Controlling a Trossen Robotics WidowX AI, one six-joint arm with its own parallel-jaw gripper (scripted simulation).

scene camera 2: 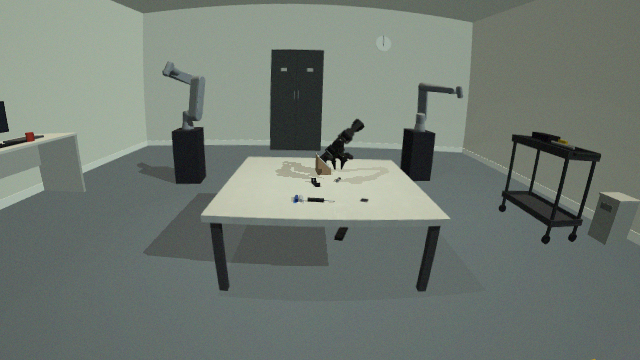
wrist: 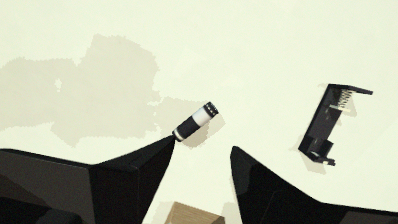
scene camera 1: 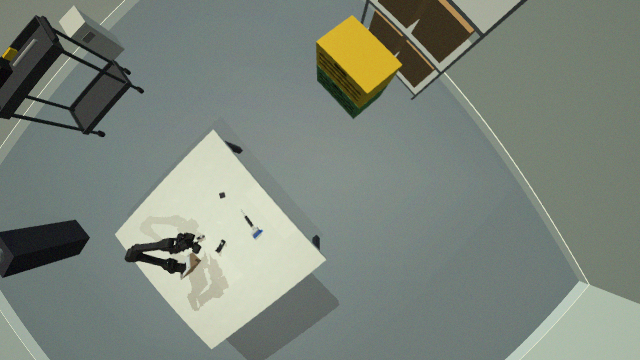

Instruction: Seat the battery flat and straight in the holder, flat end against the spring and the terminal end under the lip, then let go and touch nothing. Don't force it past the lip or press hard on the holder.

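Observation:
My gripper [wrist: 203, 146], visible. Battery [wrist: 208, 111], likewise.

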